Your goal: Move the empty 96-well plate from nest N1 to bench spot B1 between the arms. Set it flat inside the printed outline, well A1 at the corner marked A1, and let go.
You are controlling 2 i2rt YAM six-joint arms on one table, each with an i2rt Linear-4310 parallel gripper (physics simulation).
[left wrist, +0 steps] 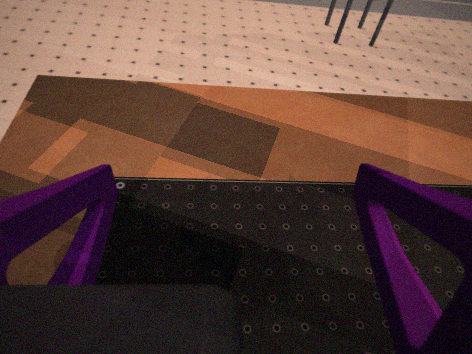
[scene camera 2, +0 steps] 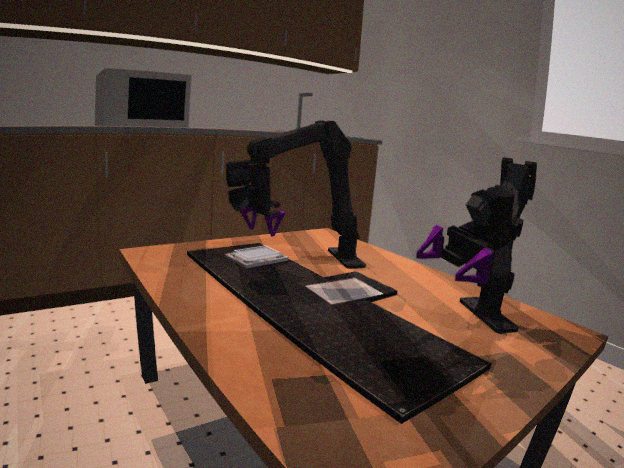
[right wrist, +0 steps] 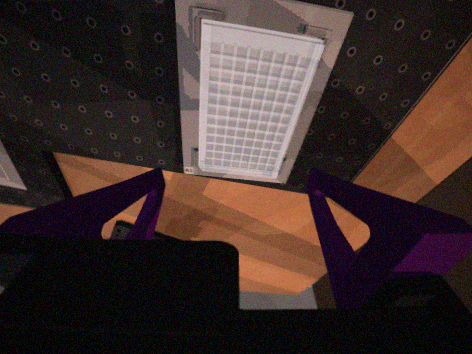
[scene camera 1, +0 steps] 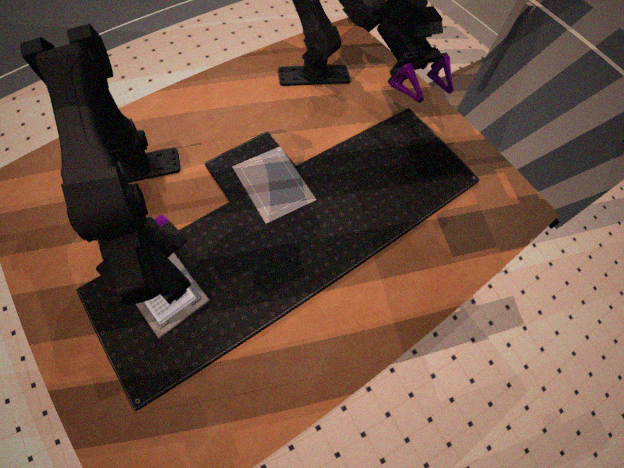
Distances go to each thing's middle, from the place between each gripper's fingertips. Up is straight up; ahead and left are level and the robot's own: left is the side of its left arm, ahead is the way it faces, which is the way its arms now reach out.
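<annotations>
The well plate (scene camera 1: 162,311) is 70 mm below my right hand, 10 mm to the right of it and 10 mm ahead of it. As for my left hand, the well plate is 660 mm to the right of that hand, 170 mm below it and 60 mm behind it.
</annotations>
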